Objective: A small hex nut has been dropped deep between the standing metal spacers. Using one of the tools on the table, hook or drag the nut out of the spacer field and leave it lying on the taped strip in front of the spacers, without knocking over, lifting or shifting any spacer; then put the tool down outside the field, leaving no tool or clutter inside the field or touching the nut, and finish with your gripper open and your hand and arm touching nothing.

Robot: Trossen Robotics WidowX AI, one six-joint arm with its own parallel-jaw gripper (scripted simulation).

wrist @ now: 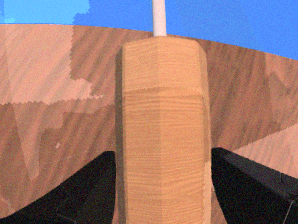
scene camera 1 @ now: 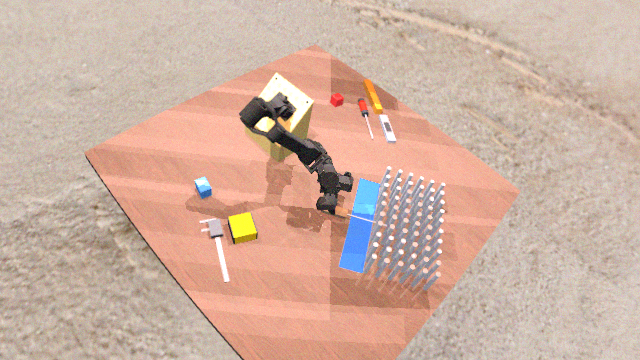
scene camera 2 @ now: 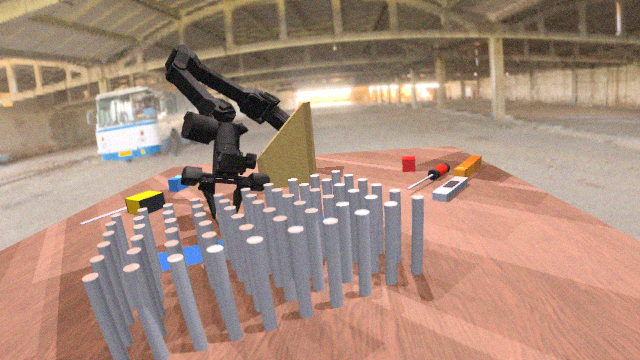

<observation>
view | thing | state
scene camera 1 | my gripper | -
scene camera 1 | yellow block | -
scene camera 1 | blue taped strip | -
</observation>
